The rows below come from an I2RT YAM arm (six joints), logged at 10 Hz.
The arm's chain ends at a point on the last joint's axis. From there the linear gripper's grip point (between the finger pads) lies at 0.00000 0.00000 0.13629 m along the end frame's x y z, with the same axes.
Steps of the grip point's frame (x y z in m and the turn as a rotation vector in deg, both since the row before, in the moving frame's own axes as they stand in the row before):
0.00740, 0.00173, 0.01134, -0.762, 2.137, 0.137
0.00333, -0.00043, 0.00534, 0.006, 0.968, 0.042
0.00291, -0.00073, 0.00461, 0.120, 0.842, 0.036
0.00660, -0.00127, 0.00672, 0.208, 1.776, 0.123
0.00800, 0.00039, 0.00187, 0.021, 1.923, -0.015
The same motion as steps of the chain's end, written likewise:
0.00232, -0.00009, 0.01145, -0.762, 2.137, 0.137
0.00103, -0.00042, 0.00536, 0.006, 0.968, 0.042
0.00091, -0.00045, 0.00463, 0.120, 0.842, 0.036
0.00238, -0.00078, 0.00679, 0.208, 1.776, 0.123
0.00343, 0.00044, 0.00195, 0.021, 1.923, -0.015

